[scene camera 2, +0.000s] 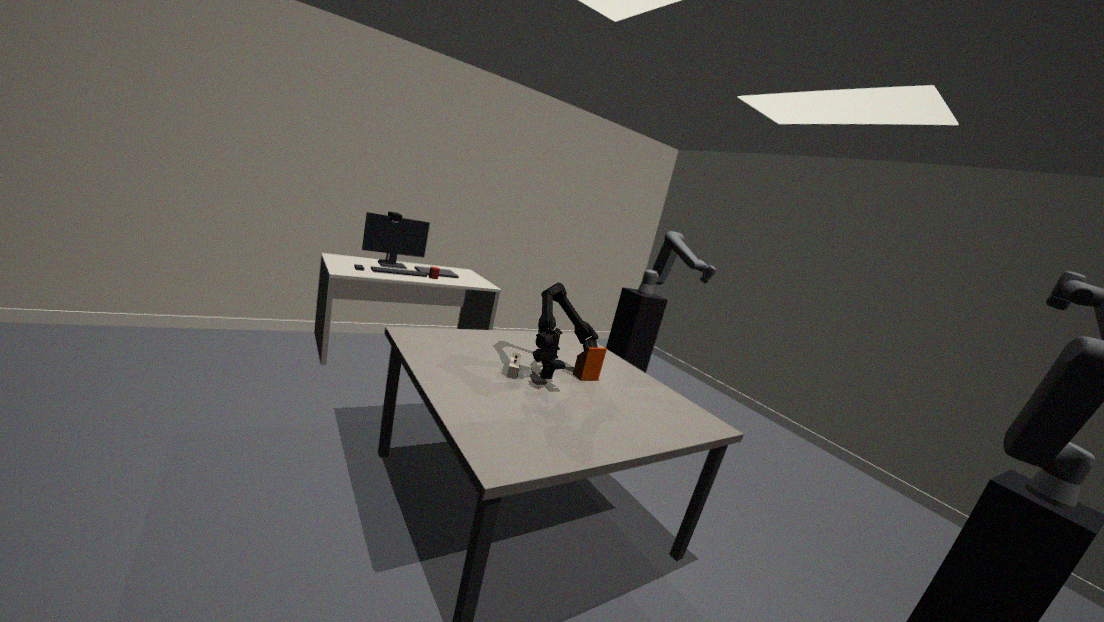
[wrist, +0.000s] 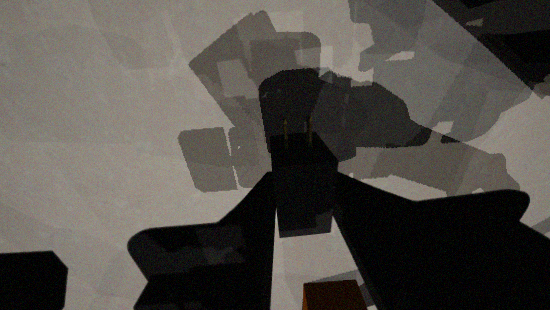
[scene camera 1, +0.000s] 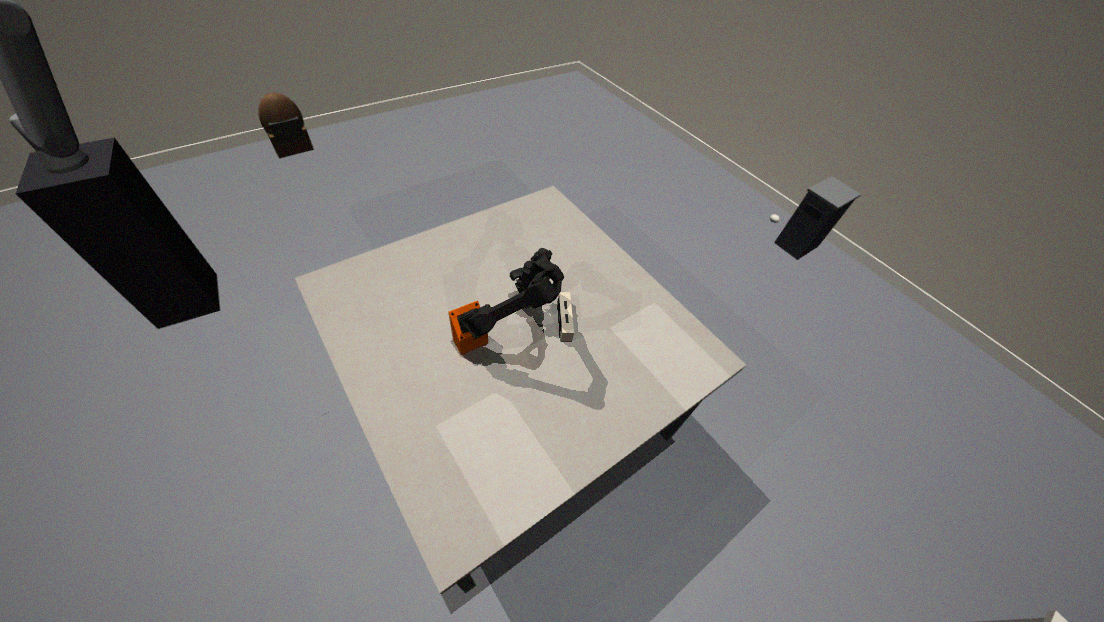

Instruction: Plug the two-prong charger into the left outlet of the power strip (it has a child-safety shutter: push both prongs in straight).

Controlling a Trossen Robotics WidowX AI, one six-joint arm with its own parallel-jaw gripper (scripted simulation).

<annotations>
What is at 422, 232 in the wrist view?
My gripper.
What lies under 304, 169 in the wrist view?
A black two-prong charger.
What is my gripper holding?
A black two-prong charger.
</annotations>
